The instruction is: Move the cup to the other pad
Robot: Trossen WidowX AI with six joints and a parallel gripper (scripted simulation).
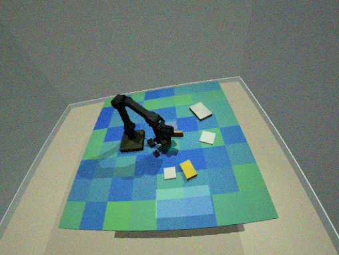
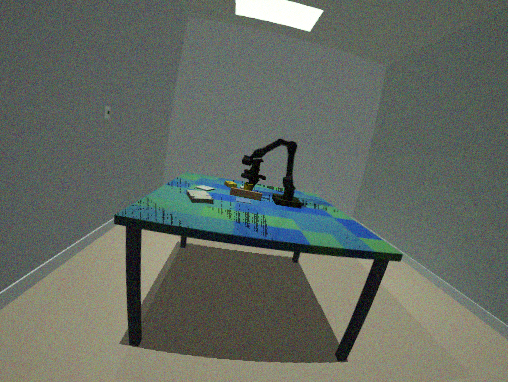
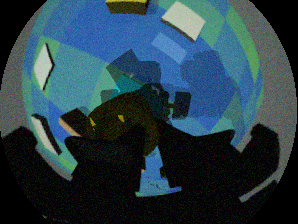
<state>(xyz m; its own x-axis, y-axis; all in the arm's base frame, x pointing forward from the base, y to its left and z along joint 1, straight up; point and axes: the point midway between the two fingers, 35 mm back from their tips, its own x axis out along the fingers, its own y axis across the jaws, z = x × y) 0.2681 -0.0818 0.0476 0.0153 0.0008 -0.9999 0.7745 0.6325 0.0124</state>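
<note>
My gripper tip is now 20 mm short of the cyan pad, 20 mm to the right of it and 60 mm above it. Round my gripper tip: brown block 20 mm ahead, 120 mm to the left, 40 mm below; then cup 20 mm ahead, 20 mm to the left; then white slab 70 mm ahead, 190 mm to the right, 50 mm below.
</note>
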